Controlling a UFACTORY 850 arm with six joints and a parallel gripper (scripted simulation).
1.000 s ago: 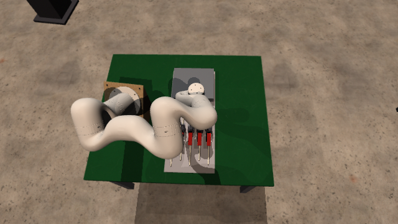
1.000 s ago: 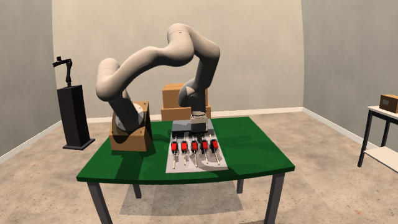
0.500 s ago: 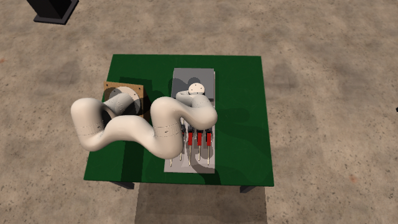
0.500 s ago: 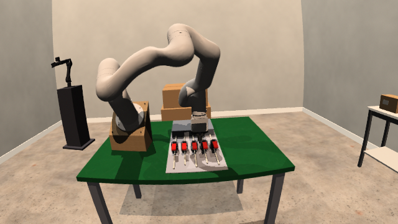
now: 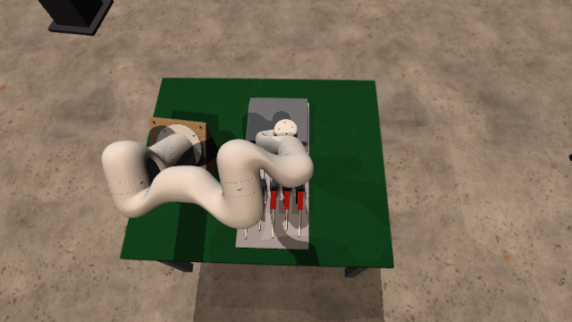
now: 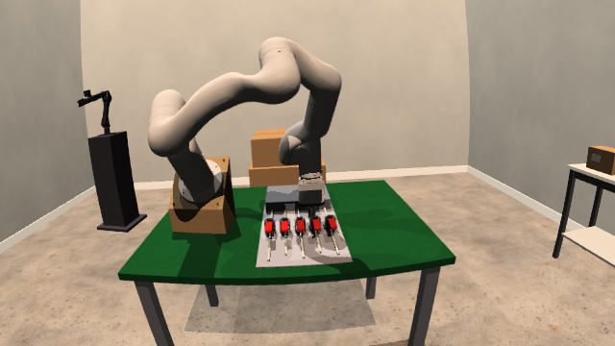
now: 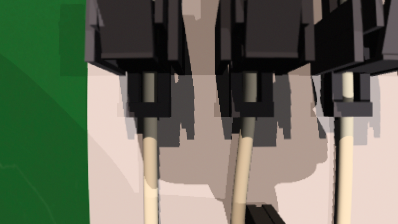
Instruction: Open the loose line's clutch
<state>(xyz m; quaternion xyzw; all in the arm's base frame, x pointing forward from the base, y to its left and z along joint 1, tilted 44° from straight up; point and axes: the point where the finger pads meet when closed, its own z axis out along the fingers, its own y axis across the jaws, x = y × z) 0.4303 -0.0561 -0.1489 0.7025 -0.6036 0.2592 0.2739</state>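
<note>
The pale plate is 10 mm behind my hand, 260 mm to the right of it and 20 mm below it.
</note>
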